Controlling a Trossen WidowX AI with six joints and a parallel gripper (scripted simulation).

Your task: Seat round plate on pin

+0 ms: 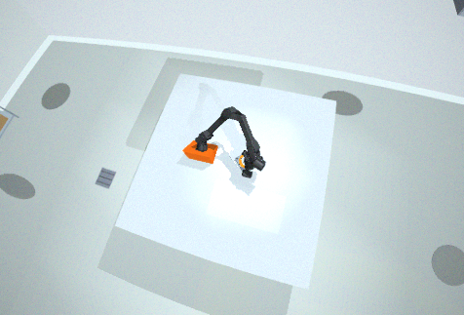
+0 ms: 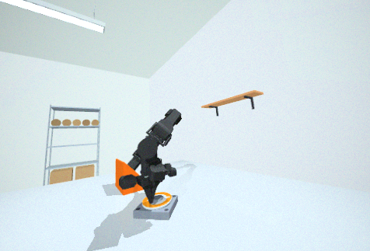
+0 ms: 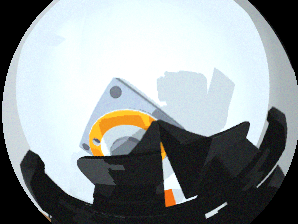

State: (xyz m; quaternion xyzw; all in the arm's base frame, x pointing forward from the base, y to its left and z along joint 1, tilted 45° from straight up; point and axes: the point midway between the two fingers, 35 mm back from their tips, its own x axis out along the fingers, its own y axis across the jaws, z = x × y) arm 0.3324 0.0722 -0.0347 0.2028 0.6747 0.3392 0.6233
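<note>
My gripper tip is 40 mm past the grey square base, 30 mm to the right of it and 20 mm above it.
</note>
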